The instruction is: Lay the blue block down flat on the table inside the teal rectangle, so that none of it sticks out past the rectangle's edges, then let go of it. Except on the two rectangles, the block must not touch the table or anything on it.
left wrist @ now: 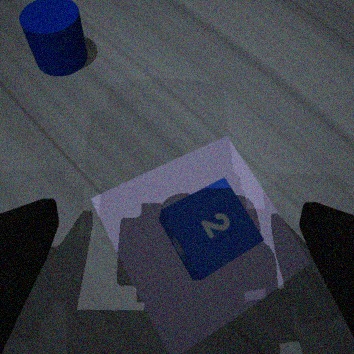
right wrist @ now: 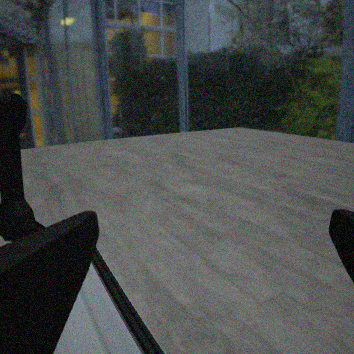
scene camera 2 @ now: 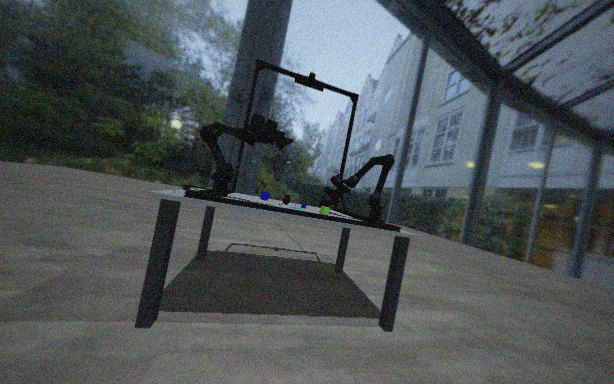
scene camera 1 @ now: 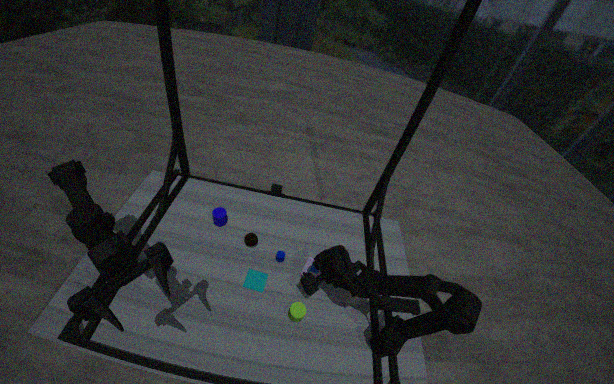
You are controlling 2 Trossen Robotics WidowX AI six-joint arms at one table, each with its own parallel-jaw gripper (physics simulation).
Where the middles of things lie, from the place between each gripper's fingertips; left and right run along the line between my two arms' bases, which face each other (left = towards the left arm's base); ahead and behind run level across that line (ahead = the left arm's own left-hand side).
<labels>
Right now my right hand is 38 cm past the pale lilac rectangle [left wrist: 180, 308], 31 cm to the right of it and 34 cm above it.
Now: left hand 10 mm past the pale lilac rectangle, 10 mm to the right of it and 30 mm above it.
</labels>
